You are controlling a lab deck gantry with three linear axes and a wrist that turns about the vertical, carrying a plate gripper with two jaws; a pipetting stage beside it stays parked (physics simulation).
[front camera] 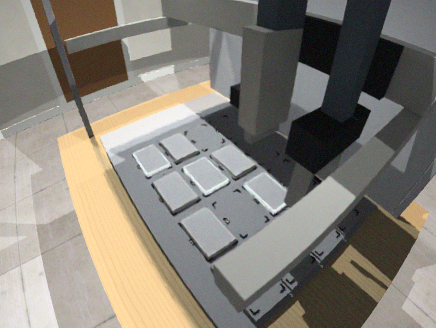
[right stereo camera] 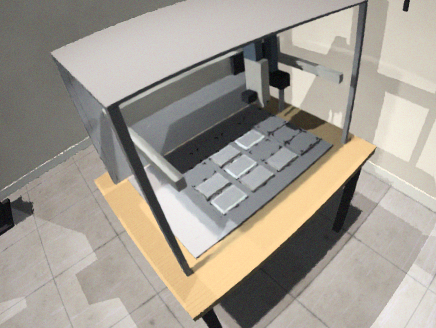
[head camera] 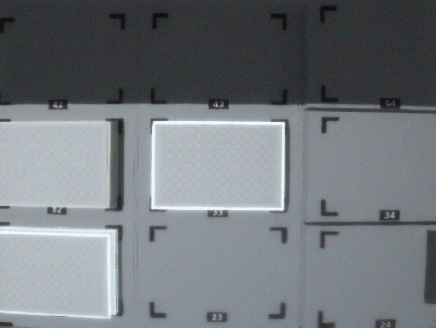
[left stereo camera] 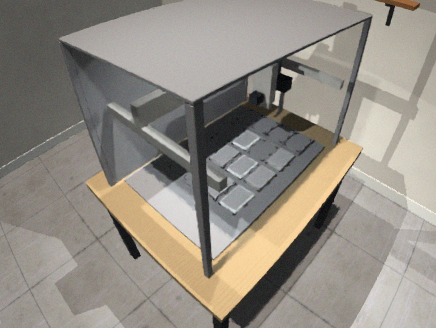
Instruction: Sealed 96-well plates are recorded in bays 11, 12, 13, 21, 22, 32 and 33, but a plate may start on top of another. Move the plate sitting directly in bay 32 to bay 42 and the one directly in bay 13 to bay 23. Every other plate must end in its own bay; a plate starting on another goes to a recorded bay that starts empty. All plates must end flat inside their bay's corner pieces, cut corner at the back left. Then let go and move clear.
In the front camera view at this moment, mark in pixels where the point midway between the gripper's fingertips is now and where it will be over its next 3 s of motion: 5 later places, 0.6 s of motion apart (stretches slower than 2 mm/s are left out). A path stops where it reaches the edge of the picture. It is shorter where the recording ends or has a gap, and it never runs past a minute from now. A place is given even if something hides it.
My gripper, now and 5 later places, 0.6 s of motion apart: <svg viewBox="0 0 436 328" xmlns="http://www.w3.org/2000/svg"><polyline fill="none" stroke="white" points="307,193 237,179 168,148 167,146 209,193 250,236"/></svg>
